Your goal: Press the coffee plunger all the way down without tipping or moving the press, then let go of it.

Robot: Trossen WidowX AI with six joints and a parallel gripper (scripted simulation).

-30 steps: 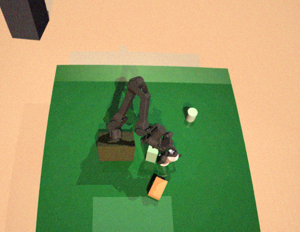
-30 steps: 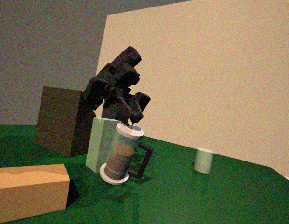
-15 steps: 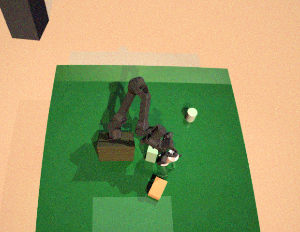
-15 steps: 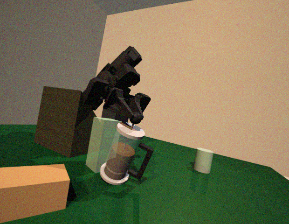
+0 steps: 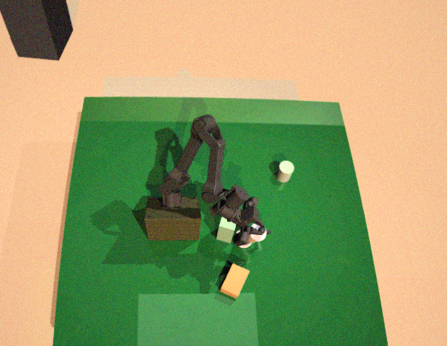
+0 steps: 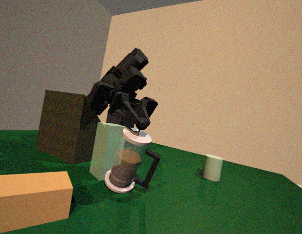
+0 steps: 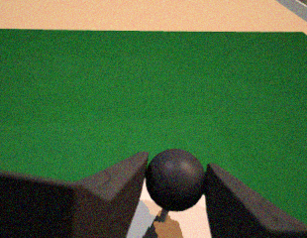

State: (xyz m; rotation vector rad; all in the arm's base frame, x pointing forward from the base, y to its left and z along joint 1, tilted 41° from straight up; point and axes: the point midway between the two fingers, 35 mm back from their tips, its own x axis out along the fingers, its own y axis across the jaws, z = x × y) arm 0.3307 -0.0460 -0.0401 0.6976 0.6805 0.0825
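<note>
Right now the coffee press is 20 mm behind my gripper tip, 20 mm to the left of it and 80 mm below it. Round my gripper tip: pale green box: 130 mm behind, 30 mm to the left, 100 mm below.
</note>
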